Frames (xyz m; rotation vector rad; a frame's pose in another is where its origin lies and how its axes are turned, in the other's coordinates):
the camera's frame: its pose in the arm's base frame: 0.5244 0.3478 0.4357 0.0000 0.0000 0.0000
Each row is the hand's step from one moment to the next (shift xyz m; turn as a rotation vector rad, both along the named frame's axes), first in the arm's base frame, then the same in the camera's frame.
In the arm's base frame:
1: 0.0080 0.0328 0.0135 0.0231 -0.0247 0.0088
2: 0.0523 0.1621 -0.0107 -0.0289 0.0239 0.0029
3: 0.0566 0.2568 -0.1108 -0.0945 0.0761 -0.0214
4: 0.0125 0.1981 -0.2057 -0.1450 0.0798 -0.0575
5: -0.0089 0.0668 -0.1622 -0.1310 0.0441 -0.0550
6: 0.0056 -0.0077 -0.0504 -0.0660 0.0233 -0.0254
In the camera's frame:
1: 0.0080 0.0328 0.0135 0.0231 -0.0247 0.0088
2: 0.0523 0.1621 -0.0107 -0.0289 0.0239 0.0029
3: 0.0566 0.2568 -0.1108 -0.0945 0.0761 -0.0214
4: 0.0125 0.1981 -0.2057 -0.1450 0.0798 -0.0575
5: -0.0089 0.0668 -0.1622 -0.1310 0.0441 -0.0550
6: 0.0056 -0.0077 -0.0504 -0.0660 0.0233 -0.0254

